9 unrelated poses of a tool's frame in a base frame.
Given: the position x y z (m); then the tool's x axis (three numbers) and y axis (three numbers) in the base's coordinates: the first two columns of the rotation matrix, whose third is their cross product.
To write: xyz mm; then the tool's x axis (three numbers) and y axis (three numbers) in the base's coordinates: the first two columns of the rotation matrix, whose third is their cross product. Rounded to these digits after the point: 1 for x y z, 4 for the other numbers.
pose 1, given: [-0.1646 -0.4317 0.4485 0.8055 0.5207 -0.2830 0.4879 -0.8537 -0.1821]
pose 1, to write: [-164.6 -431.7 448.5 0.8055 0.5207 -0.2830 0.4879 -0.8537 -0.1821]
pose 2, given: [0.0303 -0.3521 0.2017 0.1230 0.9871 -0.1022 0.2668 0.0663 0.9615]
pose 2, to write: [30.3 -352.1 201.7 0.1230 0.9871 -0.1022 0.2668 0.0663 0.9615]
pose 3, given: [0.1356 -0.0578 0.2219 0.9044 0.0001 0.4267 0.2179 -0.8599 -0.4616]
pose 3, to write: [135.6 -57.8 221.9 0.9044 0.0001 0.4267 0.2179 -0.8599 -0.4616]
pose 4, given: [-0.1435 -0.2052 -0.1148 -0.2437 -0.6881 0.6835 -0.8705 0.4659 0.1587]
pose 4, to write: [-143.5 -205.2 -114.8 -0.2437 -0.6881 0.6835 -0.8705 0.4659 0.1587]
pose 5, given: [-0.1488 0.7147 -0.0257 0.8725 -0.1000 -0.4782 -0.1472 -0.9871 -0.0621]
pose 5, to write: [-148.8 714.7 -25.7 0.8725 -0.1000 -0.4782 -0.1472 -0.9871 -0.0621]
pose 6, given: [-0.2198 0.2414 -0.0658 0.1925 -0.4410 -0.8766 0.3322 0.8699 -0.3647]
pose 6, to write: [-219.8 241.4 -65.8 0.1925 -0.4410 -0.8766 0.3322 0.8699 -0.3647]
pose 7, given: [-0.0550 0.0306 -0.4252 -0.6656 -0.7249 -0.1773 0.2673 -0.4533 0.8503]
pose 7, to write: [-55.0 30.6 -425.2 -0.6656 -0.7249 -0.1773 0.2673 -0.4533 0.8503]
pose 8, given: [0.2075 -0.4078 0.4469 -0.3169 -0.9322 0.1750 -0.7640 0.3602 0.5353]
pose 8, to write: [207.5 -407.8 446.9 -0.3169 -0.9322 0.1750 -0.7640 0.3602 0.5353]
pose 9, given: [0.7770 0.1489 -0.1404 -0.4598 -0.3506 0.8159 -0.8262 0.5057 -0.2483]
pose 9, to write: [777.0 148.9 -140.4 -0.4598 -0.3506 0.8159 -0.8262 0.5057 -0.2483]
